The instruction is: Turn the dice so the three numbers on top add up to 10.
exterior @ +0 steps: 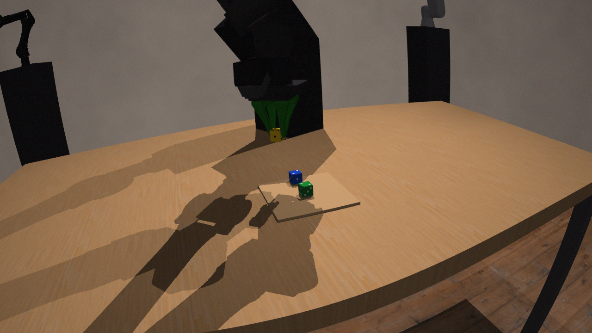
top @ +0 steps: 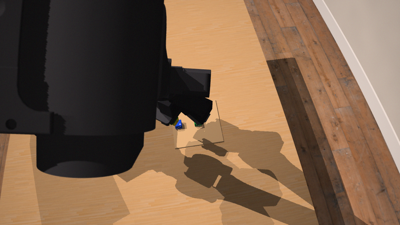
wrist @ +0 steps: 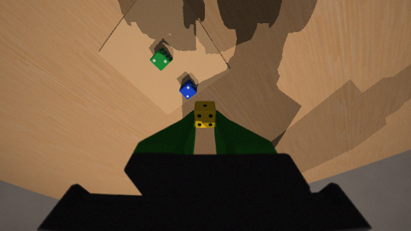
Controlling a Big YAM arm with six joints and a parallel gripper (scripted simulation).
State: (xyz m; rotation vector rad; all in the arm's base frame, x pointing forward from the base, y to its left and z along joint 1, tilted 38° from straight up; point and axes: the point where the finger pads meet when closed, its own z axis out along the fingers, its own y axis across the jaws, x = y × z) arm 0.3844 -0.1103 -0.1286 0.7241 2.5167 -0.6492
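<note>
The blue die is 9 cm below my hand, 2 cm to the left of it and 1 cm ahead of it. From my hand the other things lie so: green die: 9 cm below, 7 cm ahead, 2 cm to the left; tan mat: 10 cm below, 6 cm ahead, 3 cm to the left; yellow die: right at my hand.
</note>
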